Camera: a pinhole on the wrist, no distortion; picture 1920 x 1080 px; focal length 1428.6 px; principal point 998.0 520.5 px. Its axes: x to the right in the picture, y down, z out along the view. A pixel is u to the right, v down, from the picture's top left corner.
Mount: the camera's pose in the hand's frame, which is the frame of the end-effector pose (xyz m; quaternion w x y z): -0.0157 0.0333 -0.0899 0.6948 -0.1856 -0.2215 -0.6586
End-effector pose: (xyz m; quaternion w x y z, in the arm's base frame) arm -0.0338 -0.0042 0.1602 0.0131 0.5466 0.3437 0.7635
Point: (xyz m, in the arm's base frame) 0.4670 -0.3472 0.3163
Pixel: 473 158
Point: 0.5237 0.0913 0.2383
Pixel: 1542 338
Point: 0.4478 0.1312 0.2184
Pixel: 1712 376
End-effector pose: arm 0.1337 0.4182 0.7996 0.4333 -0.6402 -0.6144 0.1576
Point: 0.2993 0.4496 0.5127
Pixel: 164 550
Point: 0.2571 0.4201 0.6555
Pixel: 225 581
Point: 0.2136 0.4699 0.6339
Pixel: 690 794
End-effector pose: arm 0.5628 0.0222 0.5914 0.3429 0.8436 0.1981 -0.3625
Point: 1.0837 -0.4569 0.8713
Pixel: outside the picture
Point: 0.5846 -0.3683 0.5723
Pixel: 1018 646
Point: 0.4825 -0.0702 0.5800
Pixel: outside the picture
